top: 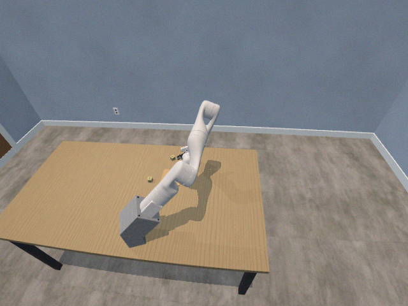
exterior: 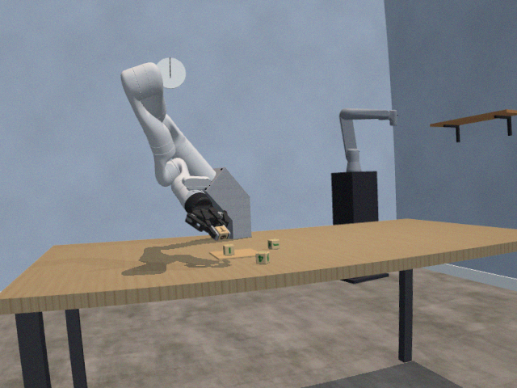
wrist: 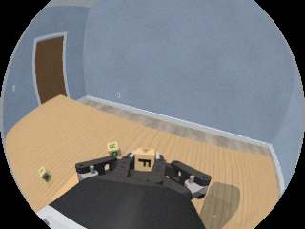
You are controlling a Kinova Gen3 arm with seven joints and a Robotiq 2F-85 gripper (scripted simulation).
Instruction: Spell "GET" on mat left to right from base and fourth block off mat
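My gripper is now 12 cm past the G block, 8 cm to the right of it and 7 cm above it. Round my hand: T block: right at my hand; mat: 13 cm behind, 11 cm to the left, 9 cm below.
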